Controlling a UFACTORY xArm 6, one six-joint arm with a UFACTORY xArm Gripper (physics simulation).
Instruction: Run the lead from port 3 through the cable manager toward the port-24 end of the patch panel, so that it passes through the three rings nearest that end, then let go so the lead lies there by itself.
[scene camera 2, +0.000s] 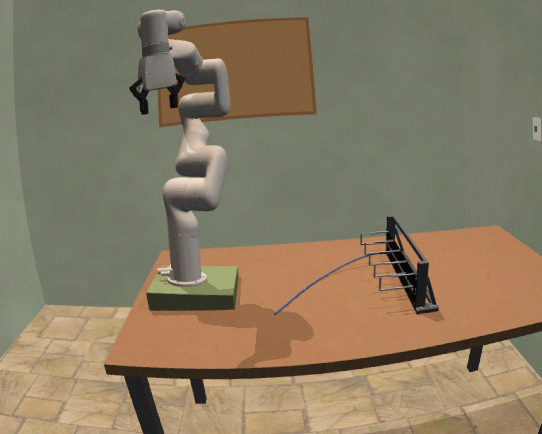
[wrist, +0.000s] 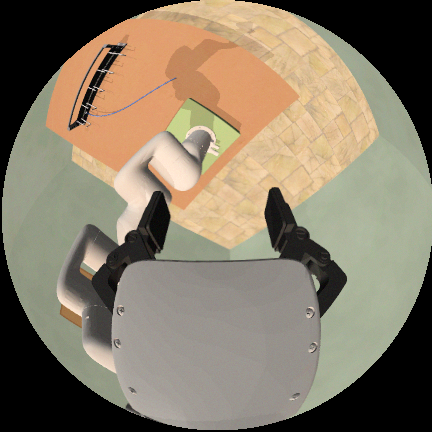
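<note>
The thin blue lead (scene camera 2: 305, 288) (wrist: 135, 101) runs from the far half of the black patch panel (scene camera 2: 422, 285) (wrist: 110, 62) in a gentle curve toward the robot's side of the table. Its free end is in front and to the right of the green base in the scene view. A row of grey wire rings (scene camera 2: 396, 288) sticks out from the panel's robot-facing side. The lead meets the panel among the far rings; its exact path there is too small to tell, and port numbers are unreadable. My gripper (scene camera 2: 159, 108) (wrist: 215, 201) is open and empty, high above the table and far from the lead.
The green base block (scene camera 2: 192, 301) (wrist: 220, 120) carries the arm at the left part of the brown table (scene camera 2: 320, 350) (wrist: 145, 45). A brown board (scene camera 2: 270, 65) hangs on the wall behind the arm. The arm's shadow falls on the table by the lead's free end.
</note>
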